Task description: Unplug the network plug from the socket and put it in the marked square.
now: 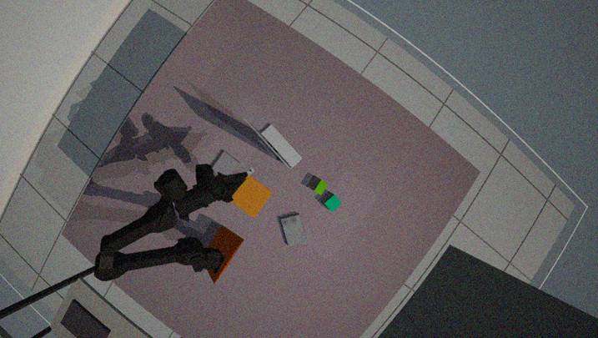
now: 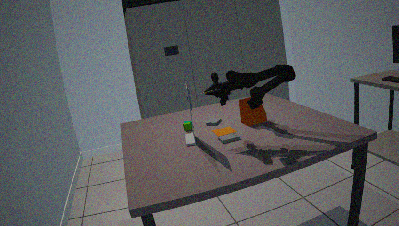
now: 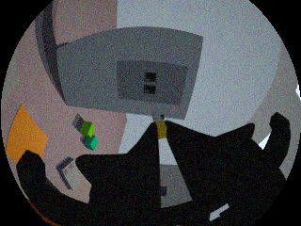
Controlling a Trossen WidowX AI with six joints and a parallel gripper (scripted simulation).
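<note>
Now: the orange marked square 260 mm below my gripper tip, 100 mm behind it and 10 mm to the right of it. Also, from my gripper tip: grey network plug (10 mm ahead); upright panel (110 mm below, 100 mm ahead, 20 mm to the right).
</note>
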